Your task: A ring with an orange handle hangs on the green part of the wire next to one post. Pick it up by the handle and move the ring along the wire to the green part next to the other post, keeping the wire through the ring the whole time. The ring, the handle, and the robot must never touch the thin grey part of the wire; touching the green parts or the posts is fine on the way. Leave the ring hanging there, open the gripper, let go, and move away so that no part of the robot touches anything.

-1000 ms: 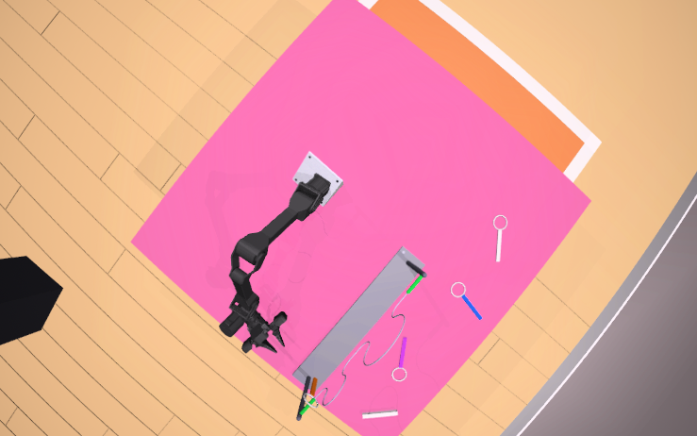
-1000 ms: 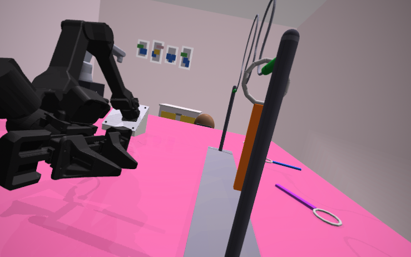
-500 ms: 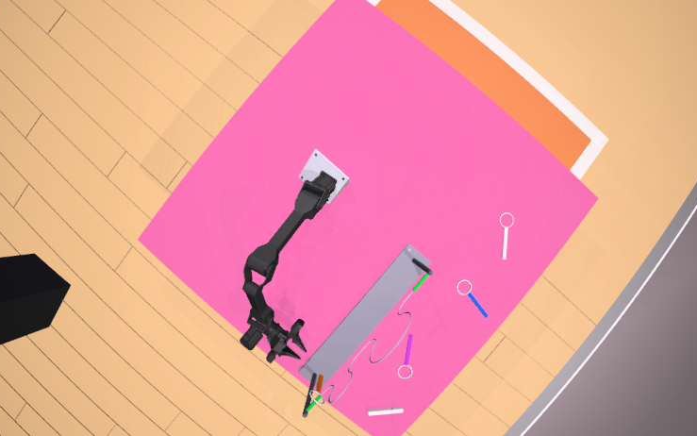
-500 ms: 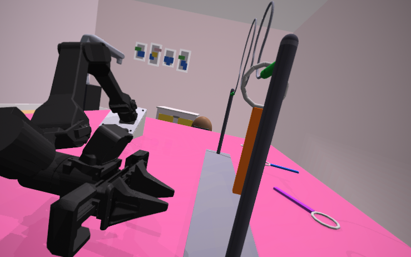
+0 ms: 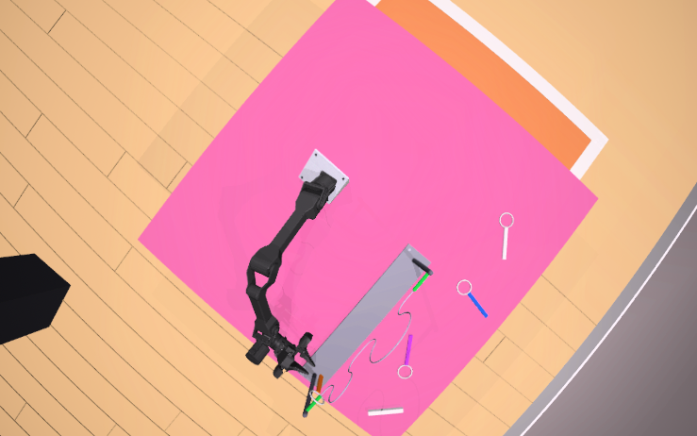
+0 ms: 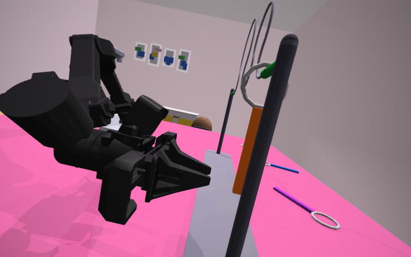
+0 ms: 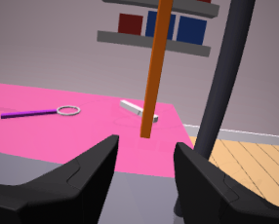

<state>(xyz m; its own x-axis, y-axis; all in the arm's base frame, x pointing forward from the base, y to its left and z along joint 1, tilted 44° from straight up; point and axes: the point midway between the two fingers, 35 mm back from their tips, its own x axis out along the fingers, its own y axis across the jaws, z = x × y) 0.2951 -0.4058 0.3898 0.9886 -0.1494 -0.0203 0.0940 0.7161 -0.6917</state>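
Now: gripper tip 4 cm short of the orange-handled ring, 1 cm to the left of it and 9 cm below it. Round my gripper tip: purple-handled ring 29 cm ahead, 18 cm to the left, 12 cm below; white bar 35 cm ahead, 3 cm to the right, 11 cm below.
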